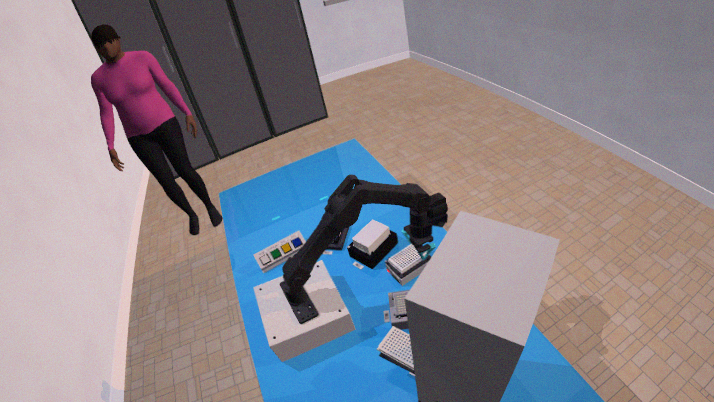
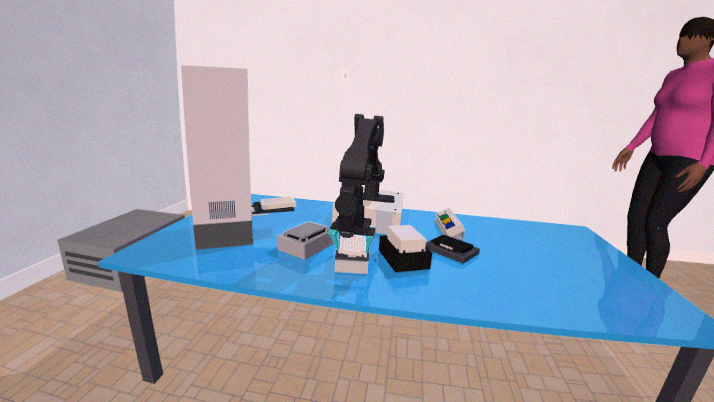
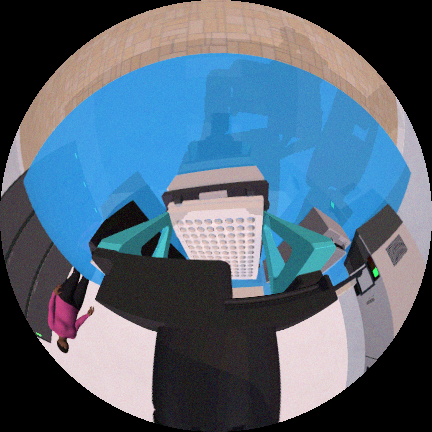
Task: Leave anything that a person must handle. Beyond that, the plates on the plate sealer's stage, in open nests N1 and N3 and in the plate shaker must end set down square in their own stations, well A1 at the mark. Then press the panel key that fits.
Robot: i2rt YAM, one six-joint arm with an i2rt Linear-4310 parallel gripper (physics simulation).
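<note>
A white well plate (image 1: 406, 258) (image 2: 352, 245) (image 3: 220, 240) sits on the beige station with a dark top (image 1: 407, 276) (image 2: 351, 265). My gripper (image 1: 419, 245) (image 2: 353, 244) (image 3: 215, 216) has its teal fingers against both sides of this plate, shut on it. The plate rests low on the station. A plain white-topped piece (image 1: 371, 235) (image 2: 406, 238) sits on a black block (image 1: 372, 257) (image 2: 406, 260). Another white well plate (image 1: 397, 345) (image 2: 278, 203) lies on a dark base. The key panel (image 1: 262, 264) (image 2: 452, 230) has white, green, yellow and blue keys. Station labels and A1 marks are unreadable.
A tall cabinet (image 1: 480, 280) (image 2: 220, 145) stands on the blue table. A grey station (image 1: 398, 318) (image 2: 305, 246) is between it and my gripper. A flat black tray (image 2: 452, 248) lies near the panel. A person (image 1: 142, 100) (image 2: 685, 120) (image 3: 64, 312) stands beyond the table's end.
</note>
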